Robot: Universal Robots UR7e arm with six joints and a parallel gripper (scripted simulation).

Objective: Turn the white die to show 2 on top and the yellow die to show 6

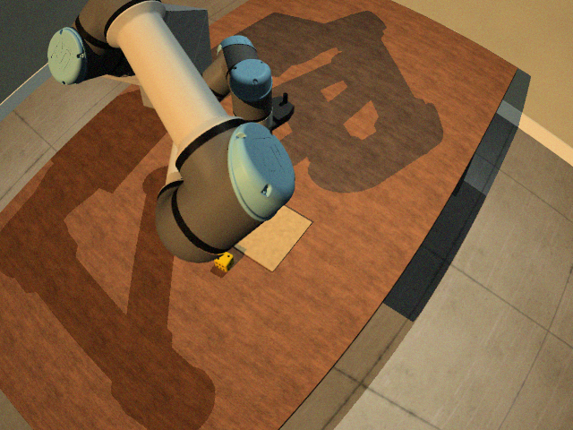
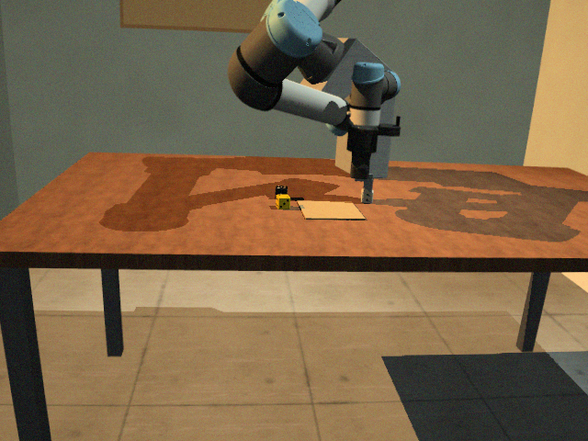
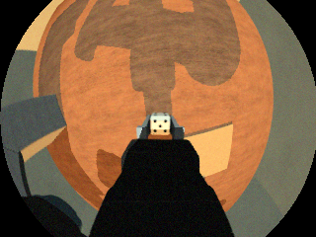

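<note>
Right now the tan mat is 12 cm to the right of my hand, 8 cm ahead of it and 2 cm below it. Also, from my hand: white die (right at my hand); then yellow die (23 cm to the right, 6 cm ahead); then black die (22 cm to the right, 2 cm behind).
</note>
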